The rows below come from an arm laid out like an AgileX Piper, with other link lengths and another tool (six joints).
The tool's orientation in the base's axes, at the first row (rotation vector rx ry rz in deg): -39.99 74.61 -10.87
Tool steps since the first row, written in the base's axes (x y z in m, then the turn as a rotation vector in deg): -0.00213 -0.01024 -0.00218 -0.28 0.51 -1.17; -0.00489 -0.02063 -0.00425 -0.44 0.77 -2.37; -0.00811 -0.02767 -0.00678 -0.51 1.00 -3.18; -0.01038 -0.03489 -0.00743 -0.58 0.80 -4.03
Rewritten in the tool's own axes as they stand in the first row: 0.00633 -0.00625 -0.00592 0.62 1.14 -0.19; 0.01247 -0.01252 -0.01246 1.42 2.06 -0.35; 0.01717 -0.01579 -0.01825 1.95 2.72 -0.41; 0.02069 -0.02051 -0.02305 2.72 3.07 -0.63
